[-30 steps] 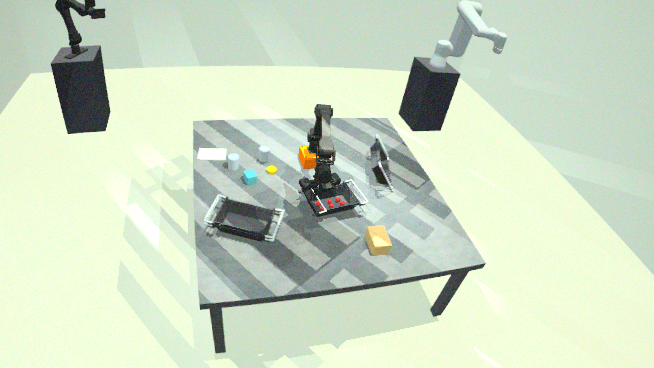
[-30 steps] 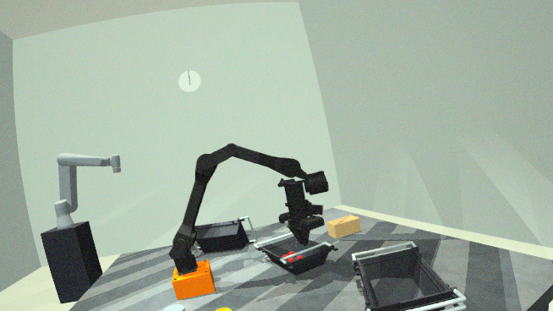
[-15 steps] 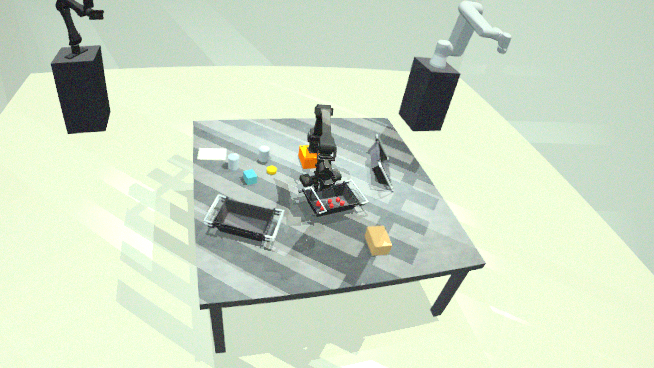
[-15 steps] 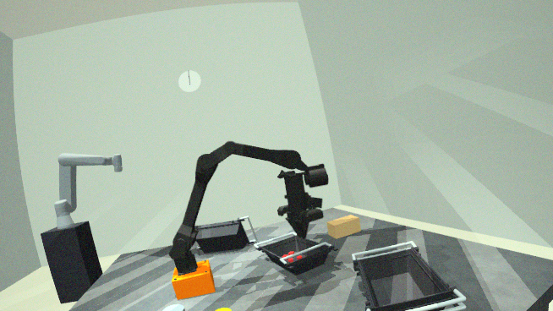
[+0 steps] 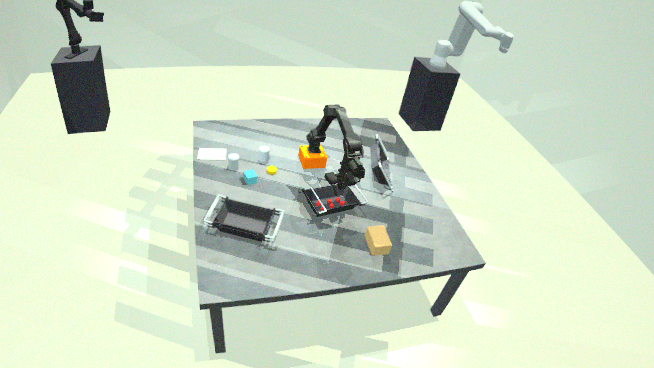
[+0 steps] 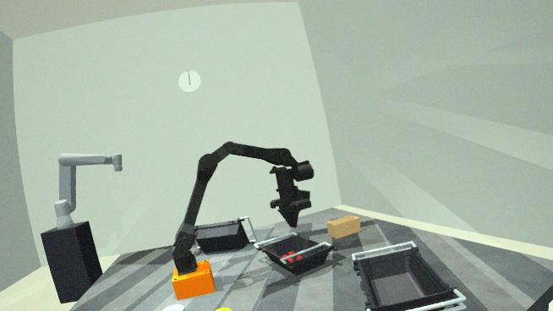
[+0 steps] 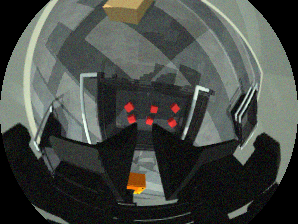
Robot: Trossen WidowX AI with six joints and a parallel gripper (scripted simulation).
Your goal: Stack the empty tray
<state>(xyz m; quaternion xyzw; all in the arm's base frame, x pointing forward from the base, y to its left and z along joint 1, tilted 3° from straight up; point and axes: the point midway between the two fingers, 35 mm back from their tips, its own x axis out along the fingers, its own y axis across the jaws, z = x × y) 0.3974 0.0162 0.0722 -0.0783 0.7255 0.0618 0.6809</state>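
Now: the black tray 24 cm behind my gripper tip, 34 cm to the left of it and 5 cm below it. Round my gripper tip: cyan cube: 26 cm behind, 38 cm to the right, 10 cm below; then tan box: 26 cm ahead, 10 cm to the left, 9 cm below; then yellow piece: 32 cm behind, 26 cm to the right, 11 cm below.
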